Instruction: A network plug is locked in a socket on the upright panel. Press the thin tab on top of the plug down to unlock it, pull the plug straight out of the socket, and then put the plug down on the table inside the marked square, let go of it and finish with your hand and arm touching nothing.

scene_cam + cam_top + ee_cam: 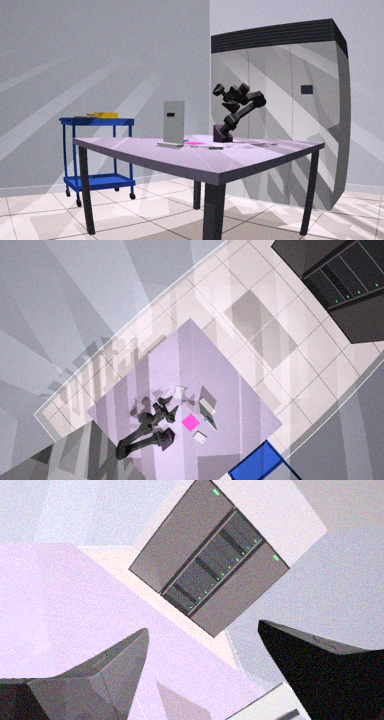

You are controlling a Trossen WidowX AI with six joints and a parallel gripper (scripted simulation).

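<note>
Right now my gripper tip is 40 mm short of the network plug, 270 mm to the left of it and 90 mm above it. The rest, counted from my gripper tip: pink marked square: 140 mm behind, 280 mm to the right, 270 mm below; then grey panel: 60 mm ahead, 280 mm to the right, 150 mm below.
</note>
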